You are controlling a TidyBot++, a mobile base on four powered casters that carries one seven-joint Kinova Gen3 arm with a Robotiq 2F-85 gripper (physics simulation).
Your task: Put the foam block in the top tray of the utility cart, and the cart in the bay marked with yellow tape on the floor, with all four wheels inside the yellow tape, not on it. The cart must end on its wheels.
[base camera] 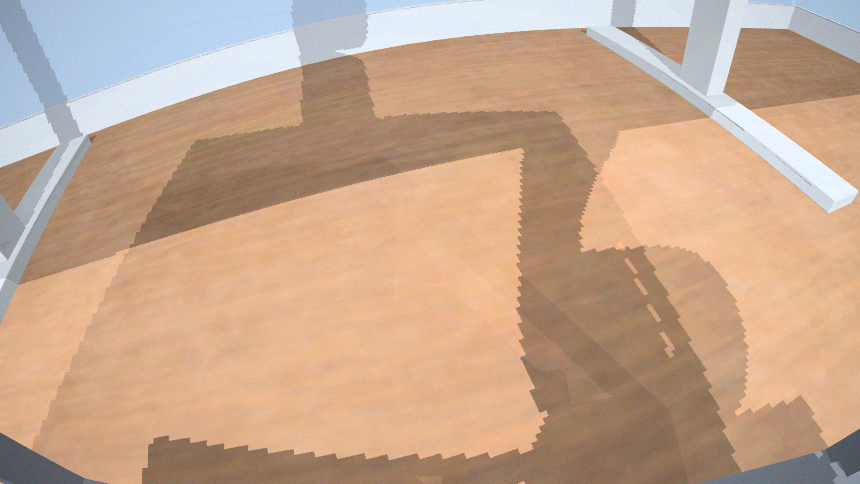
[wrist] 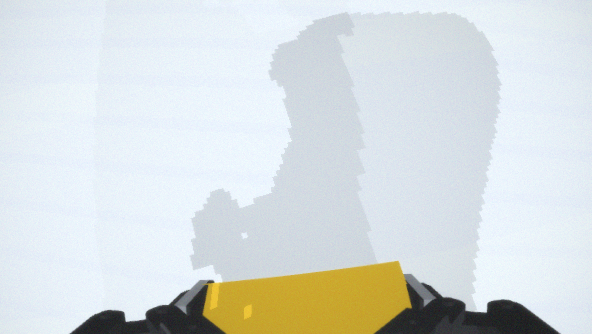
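The yellow foam block (wrist: 312,312) shows at the bottom middle of the wrist view, its far edge slightly slanted. My gripper (wrist: 305,297) is shut on it, one dark finger with a grey pad at each side. The block's lower part runs out of the frame. A pale surface (wrist: 150,130) lies below the block, with shadows on it. The utility cart and the yellow-taped bay do not show in either view.
In the base view, a white upright leg (base camera: 711,48) stands on a long white foot bar (base camera: 770,150) at the right. Another white foot bar (base camera: 45,210) lies at the left edge. A white skirting board (base camera: 228,54) runs along the far wall. Shadows fall across the wooden floor (base camera: 300,313).
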